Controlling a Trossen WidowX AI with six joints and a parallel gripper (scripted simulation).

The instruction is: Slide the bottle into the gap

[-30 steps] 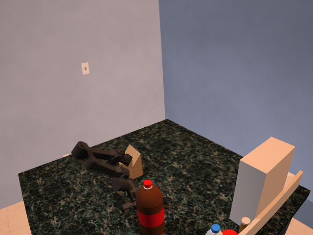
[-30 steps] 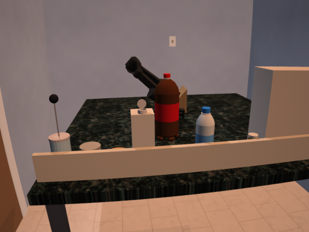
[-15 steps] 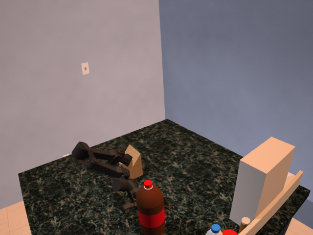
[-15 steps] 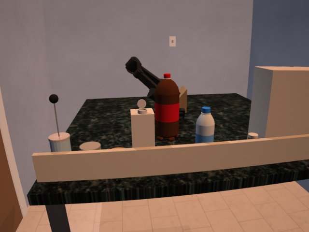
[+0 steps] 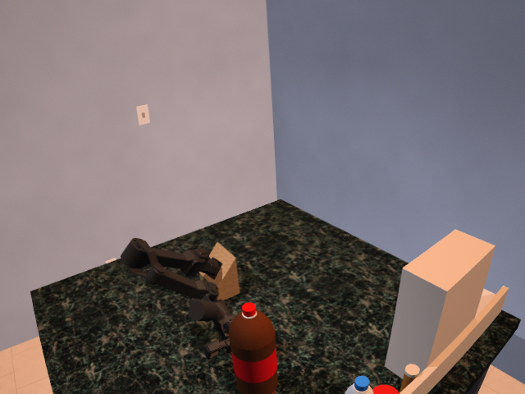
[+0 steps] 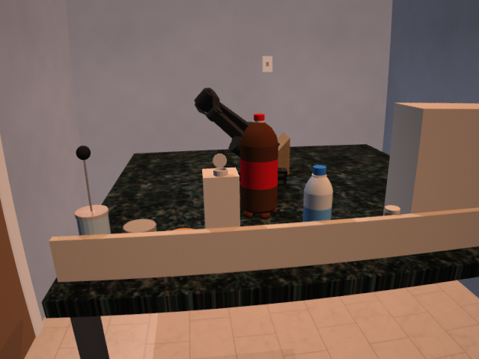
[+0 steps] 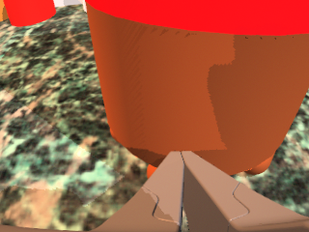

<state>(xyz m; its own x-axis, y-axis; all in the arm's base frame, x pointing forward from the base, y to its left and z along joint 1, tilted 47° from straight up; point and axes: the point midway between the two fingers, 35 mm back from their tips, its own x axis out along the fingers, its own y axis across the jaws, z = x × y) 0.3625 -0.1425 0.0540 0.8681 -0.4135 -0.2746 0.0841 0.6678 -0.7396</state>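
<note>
Now: the cola bottle 100 mm above my hand, 90 mm ahead of it and 30 mm to the right of it. Also, from my hand: water bottle (350 mm ahead, 60 mm to the left, 50 mm above); then red lid (350 mm ahead, 170 mm to the left, 30 mm below); then rail (400 mm ahead, 110 mm to the left, 10 mm below).
</note>
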